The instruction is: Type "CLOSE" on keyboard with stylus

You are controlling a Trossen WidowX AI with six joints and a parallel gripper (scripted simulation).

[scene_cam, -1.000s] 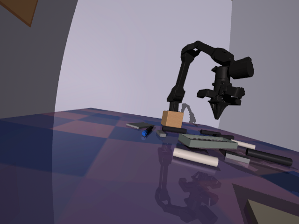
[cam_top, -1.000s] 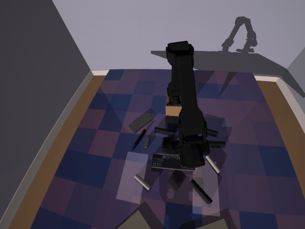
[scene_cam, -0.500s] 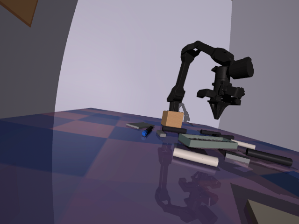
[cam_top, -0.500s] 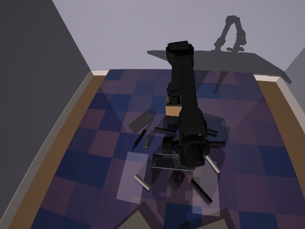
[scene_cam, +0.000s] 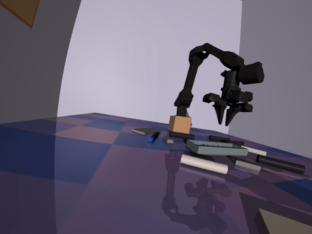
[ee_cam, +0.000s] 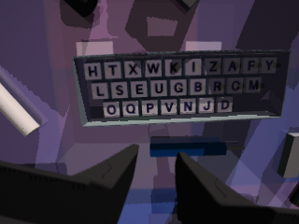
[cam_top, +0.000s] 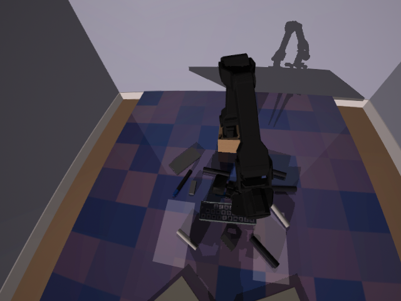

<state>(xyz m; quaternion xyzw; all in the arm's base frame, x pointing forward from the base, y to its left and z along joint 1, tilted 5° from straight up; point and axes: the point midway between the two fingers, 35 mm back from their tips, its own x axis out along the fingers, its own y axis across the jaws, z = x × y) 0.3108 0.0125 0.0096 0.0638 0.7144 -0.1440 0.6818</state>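
Now: the blue stylus 50 mm behind my gripper tip, 70 mm to the right of it and 90 mm below it. Round my gripper tip: grey slab 220 mm behind, 230 mm to the right, 90 mm below; then small grey block 140 mm ahead, 40 mm to the right, 90 mm below; then blue-tipped pen 80 mm behind, 240 mm to the right, 90 mm below.
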